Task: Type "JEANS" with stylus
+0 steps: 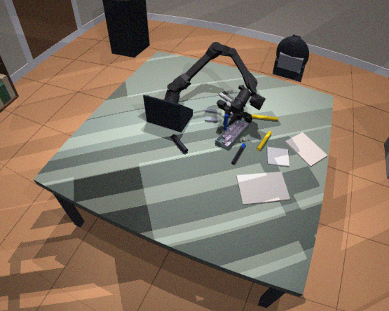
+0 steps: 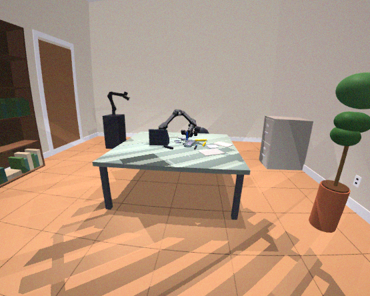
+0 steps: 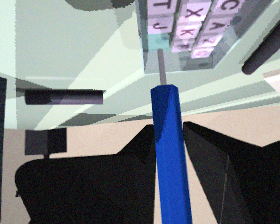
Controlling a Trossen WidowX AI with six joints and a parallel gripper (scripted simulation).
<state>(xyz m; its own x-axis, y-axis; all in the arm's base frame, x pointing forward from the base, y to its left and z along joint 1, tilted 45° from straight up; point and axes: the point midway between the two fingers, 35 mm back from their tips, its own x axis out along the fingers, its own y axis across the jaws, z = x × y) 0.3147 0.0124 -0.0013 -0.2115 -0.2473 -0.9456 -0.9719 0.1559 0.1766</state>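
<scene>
My gripper tip is now 10 cm short of the blue-capped black pen, 8 cm above it and 5 cm to the left of it. From my gripper tip the other things lie so: blue stylus (1 cm below); then grey stylus tip (5 cm below).
</scene>
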